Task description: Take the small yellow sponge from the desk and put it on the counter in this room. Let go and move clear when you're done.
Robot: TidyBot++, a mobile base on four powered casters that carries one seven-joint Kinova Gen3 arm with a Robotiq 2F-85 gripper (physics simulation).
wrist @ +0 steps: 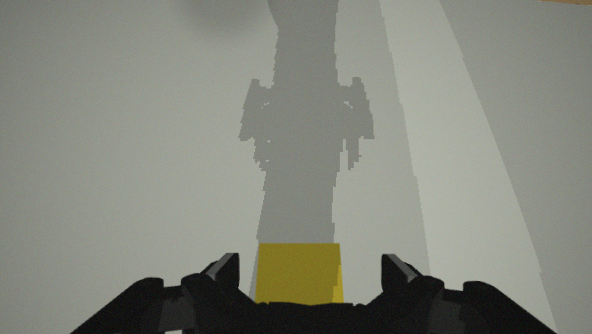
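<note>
The small yellow sponge (298, 273) is at the bottom centre of the wrist view, on the pale grey-white desk top (125, 165). My gripper (309, 269) is open, with one finger to the left of the sponge and one to the right in the view, and a gap on each side. The sponge's near part is hidden behind the gripper's dark body. How high the fingertips are above the desk top is hard to tell. The counter does not show in this view.
The shadow of the arm and gripper falls across the desk top beyond the sponge. A lighter band and another shadow run along the right side. A sliver of brown shows at the top right corner, past the desk's edge.
</note>
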